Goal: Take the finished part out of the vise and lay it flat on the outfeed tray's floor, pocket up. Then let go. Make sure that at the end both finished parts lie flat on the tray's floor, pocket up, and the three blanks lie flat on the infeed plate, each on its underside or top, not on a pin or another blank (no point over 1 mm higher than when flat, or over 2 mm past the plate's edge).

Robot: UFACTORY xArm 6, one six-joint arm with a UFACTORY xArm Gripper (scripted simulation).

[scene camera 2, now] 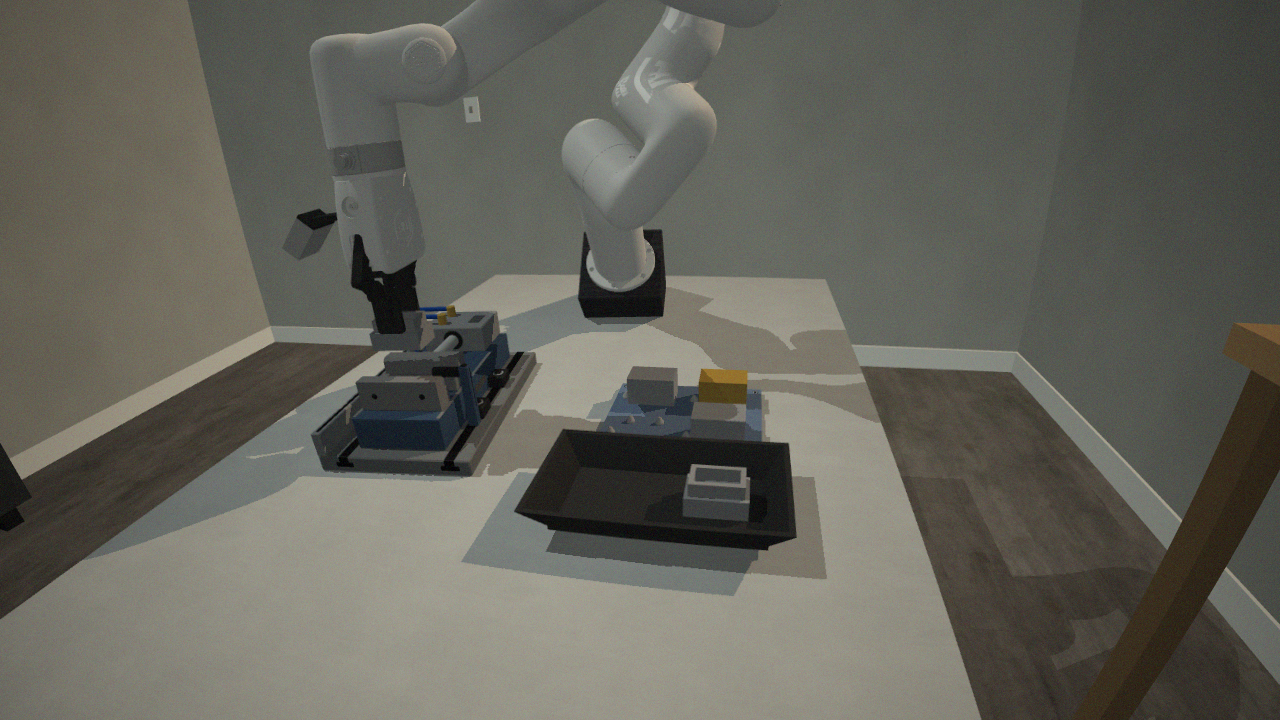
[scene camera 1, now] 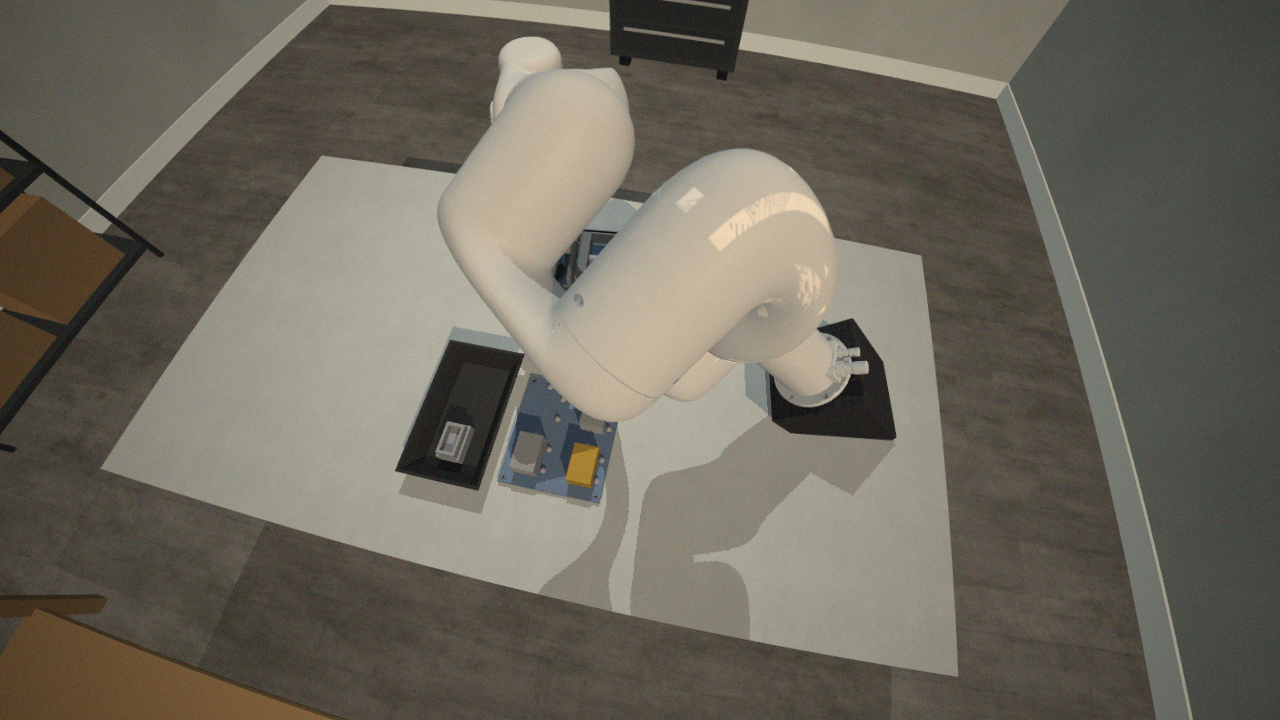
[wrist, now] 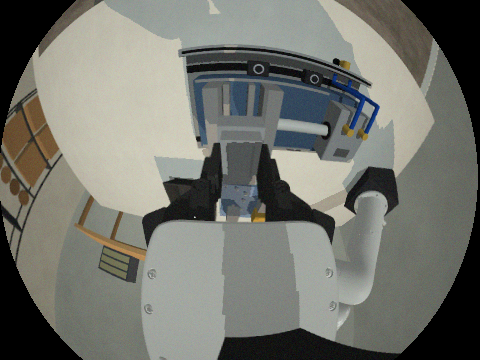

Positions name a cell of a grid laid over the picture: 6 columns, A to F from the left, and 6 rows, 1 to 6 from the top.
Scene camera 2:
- my gripper: B3
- yellow block: D4
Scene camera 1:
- yellow block: C4
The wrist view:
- my gripper: D3
